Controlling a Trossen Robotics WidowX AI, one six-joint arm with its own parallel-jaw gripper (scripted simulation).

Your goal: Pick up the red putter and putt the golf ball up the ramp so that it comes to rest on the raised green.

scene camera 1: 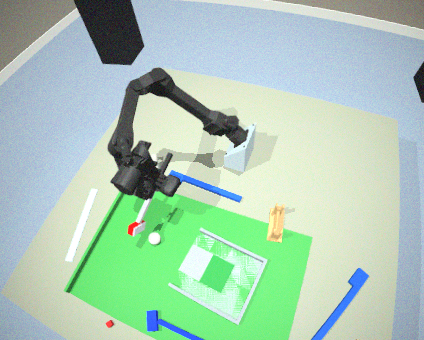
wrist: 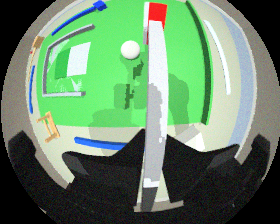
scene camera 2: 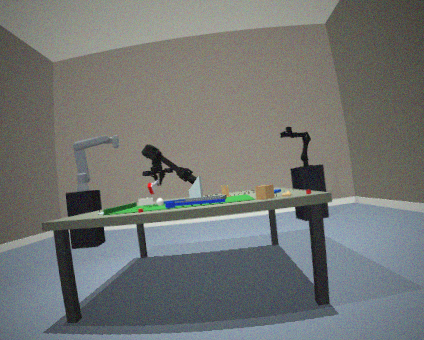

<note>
My gripper (scene camera 1: 158, 189) carries a red putter.
My gripper shows as well in the wrist view (wrist: 149, 132).
</note>
